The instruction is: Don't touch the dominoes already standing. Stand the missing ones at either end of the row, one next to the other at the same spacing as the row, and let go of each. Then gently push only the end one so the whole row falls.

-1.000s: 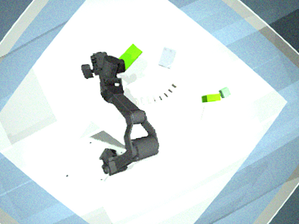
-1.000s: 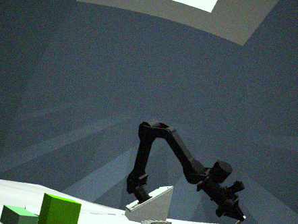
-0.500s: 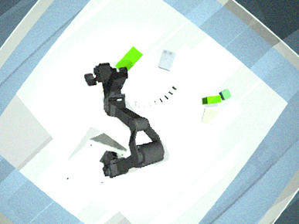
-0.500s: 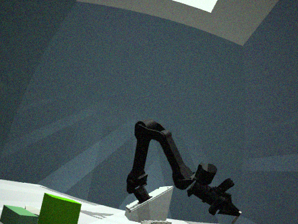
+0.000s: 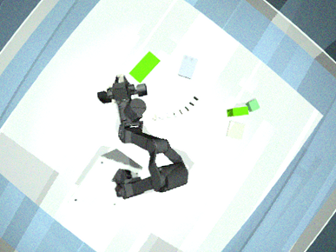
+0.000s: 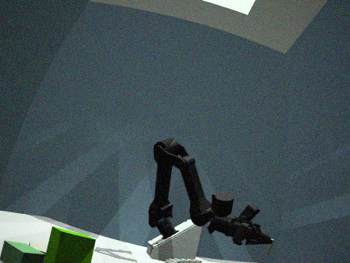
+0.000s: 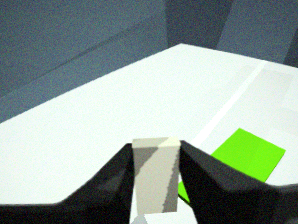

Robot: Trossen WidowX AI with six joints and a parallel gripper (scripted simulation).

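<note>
My gripper tip is 110 mm short of the flat bright green block, 20 mm to the left of it and 130 mm above it. The rest, counted from my gripper tip: grey block: 230 mm ahead, 200 mm to the right, 120 mm below; pale green cube: 240 mm ahead, 580 mm to the right, 110 mm below.
</note>
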